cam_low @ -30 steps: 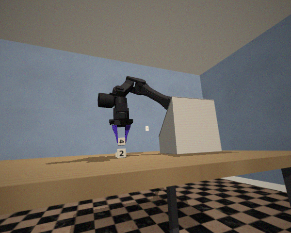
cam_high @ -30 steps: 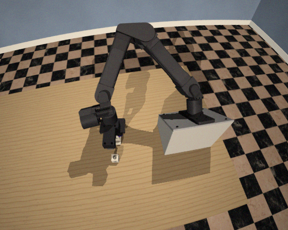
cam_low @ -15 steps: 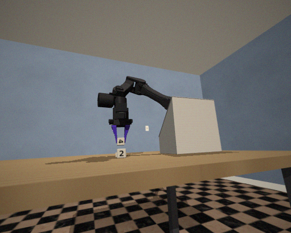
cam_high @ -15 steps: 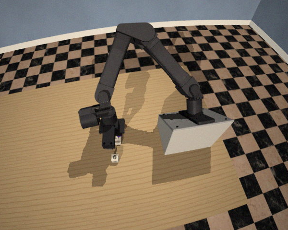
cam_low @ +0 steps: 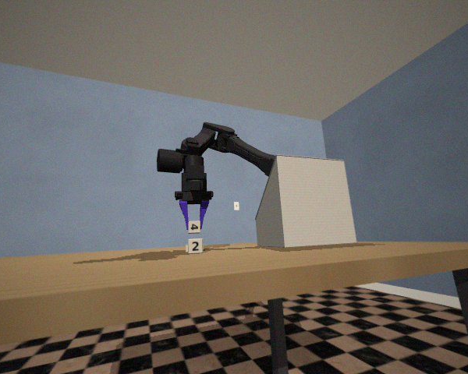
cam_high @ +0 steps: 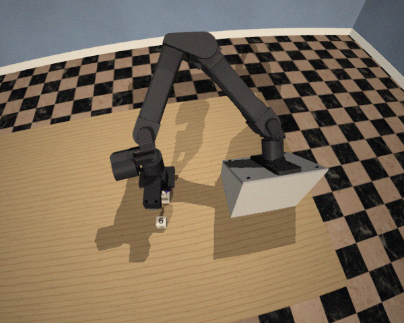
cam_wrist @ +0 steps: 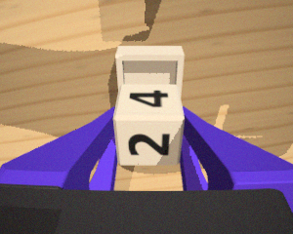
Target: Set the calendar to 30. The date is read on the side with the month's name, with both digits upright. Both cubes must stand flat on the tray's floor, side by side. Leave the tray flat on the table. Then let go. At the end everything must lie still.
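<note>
My hand is 20 mm to the left of the white tray and 60 mm above it.
</note>
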